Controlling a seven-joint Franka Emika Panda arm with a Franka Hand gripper.
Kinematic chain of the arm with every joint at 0, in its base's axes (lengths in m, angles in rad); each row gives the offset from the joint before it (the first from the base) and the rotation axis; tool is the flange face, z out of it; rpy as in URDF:
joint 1: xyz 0 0 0.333 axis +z
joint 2: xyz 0 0 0 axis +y
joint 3: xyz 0 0 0.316 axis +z
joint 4: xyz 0.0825 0 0 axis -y
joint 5: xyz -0.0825 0 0.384 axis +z
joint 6: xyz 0 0 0 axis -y
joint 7: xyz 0.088 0 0 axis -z
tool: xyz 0 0 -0.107 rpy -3.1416 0 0
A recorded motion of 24 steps. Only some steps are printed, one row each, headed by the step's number.
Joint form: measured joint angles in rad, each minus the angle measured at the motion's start. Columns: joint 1, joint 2, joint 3, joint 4, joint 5, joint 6, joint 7.
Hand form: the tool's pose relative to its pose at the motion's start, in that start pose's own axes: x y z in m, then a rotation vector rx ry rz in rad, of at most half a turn. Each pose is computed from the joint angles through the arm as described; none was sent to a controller.
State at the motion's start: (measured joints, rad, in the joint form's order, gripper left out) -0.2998 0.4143 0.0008 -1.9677 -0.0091 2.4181 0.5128
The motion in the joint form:
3: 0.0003 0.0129 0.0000 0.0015 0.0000 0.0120 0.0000
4: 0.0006 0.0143 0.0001 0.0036 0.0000 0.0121 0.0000
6: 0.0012 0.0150 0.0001 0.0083 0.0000 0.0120 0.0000
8: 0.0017 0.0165 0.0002 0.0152 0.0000 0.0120 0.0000
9: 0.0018 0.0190 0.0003 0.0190 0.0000 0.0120 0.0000
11: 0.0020 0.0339 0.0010 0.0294 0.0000 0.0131 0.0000
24: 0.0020 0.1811 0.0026 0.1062 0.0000 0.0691 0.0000
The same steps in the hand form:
3: 0.0004 -0.0005 0.0063 0.0004 0.0005 -0.0004
4: 0.0008 -0.0010 0.0063 0.0008 0.0012 -0.0007
6: 0.0020 -0.0021 0.0048 0.0027 0.0046 -0.0013
8: 0.0037 -0.0034 0.0030 0.0054 0.0092 -0.0019
9: 0.0046 -0.0041 0.0030 0.0061 0.0104 -0.0021
11: 0.0062 -0.0056 0.0080 0.0048 0.0072 -0.0029
24: 0.0179 -0.0137 0.0657 -0.0009 -0.0061 -0.0045

